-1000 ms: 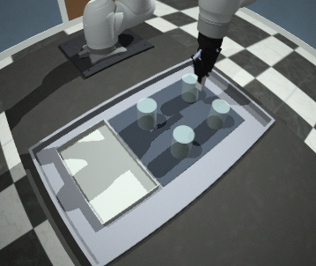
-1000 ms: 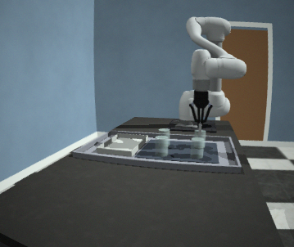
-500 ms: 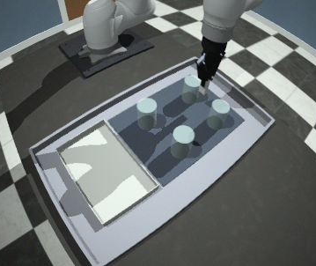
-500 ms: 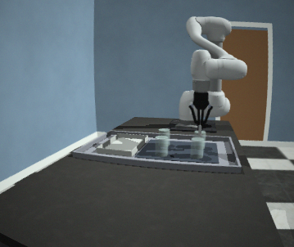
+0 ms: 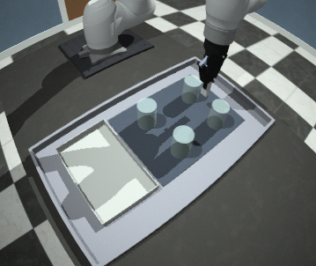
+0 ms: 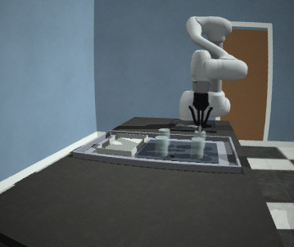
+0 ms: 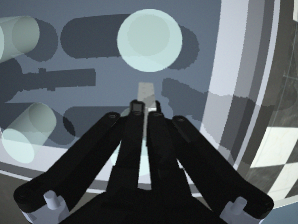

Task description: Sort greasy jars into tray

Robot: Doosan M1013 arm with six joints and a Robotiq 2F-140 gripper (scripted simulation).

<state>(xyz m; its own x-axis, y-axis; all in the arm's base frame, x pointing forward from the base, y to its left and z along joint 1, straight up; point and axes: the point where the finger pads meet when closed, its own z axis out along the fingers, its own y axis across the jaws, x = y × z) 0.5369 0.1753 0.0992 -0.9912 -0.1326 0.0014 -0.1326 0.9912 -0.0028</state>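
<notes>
My hand is 40 mm short of the steel table top, 210 mm to the left of it and 110 mm above it. Also, from my hand: tray: 50 mm ahead, 420 mm to the right, 100 mm below; drying mat: 10 mm ahead, 100 mm to the right, 110 mm below.
</notes>
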